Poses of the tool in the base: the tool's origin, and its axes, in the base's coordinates. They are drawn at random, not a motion.
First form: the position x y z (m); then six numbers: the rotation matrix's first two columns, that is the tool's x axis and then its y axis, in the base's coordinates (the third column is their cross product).
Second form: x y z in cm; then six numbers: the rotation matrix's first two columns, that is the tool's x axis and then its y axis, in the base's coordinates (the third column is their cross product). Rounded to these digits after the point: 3 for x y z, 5 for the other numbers.
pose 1, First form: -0.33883, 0.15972, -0.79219, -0.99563, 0.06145, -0.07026, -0.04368, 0.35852, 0.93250
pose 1, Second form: -33.883, 15.972, -79.219, -0.99563, 0.06145, -0.07026, -0.04368, 0.35852, 0.93250
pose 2, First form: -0.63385, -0.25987, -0.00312, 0.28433, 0.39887, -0.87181, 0.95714, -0.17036, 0.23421
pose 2, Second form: -63.385, -25.987, -0.312, 0.28433, 0.39887, -0.87181, 0.95714, -0.17036, 0.23421
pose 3, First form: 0.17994, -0.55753, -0.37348, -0.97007, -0.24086, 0.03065, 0.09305, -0.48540, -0.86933
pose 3, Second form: 17.994, -55.753, -37.348, -0.97007, -0.24086, 0.03065, 0.09305, -0.48540, -0.86933
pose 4, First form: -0.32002, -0.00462, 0.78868, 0.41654, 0.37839, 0.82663, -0.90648, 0.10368, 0.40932
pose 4, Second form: -32.002, -0.462, 78.868, 0.41654, 0.37839, 0.82663, -0.90648, 0.10368, 0.40932
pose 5, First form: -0.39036, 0.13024, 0.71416, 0.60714, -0.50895, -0.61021, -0.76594, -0.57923, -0.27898
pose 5, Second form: -39.036, 13.024, 71.416, 0.60714, -0.50895, -0.61021, -0.76594, -0.57923, -0.27898
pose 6, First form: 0.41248, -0.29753, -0.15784, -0.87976, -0.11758, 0.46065, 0.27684, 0.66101, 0.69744
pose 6, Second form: 41.248, -29.753, -15.784, -0.87976, -0.11758, 0.46065, 0.27684, 0.66101, 0.69744
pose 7, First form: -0.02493, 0.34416, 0.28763, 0.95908, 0.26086, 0.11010, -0.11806, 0.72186, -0.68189
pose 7, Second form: -2.493, 34.416, 28.763, 0.95908, 0.26086, 0.11010, -0.11806, 0.72186, -0.68189
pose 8, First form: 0.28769, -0.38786, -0.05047, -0.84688, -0.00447, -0.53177, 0.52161, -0.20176, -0.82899
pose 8, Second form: 28.769, -38.786, -5.047, -0.84688, -0.00447, -0.53177, 0.52161, -0.20176, -0.82899
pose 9, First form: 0.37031, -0.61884, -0.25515, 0.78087, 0.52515, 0.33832, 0.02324, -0.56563, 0.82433
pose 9, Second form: 37.031, -61.884, -25.515, 0.78087, 0.52515, 0.33832, 0.02324, -0.56563, 0.82433
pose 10, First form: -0.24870, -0.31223, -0.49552, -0.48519, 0.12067, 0.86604, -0.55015, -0.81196, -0.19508
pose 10, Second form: -24.870, -31.223, -49.552, -0.48519, 0.12067, 0.86604, -0.55015, -0.81196, -0.19508
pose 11, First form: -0.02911, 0.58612, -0.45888, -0.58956, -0.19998, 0.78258, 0.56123, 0.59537, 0.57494
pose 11, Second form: -2.911, 58.612, -45.888, -0.58956, -0.19998, 0.78258, 0.56123, 0.59537, 0.57494
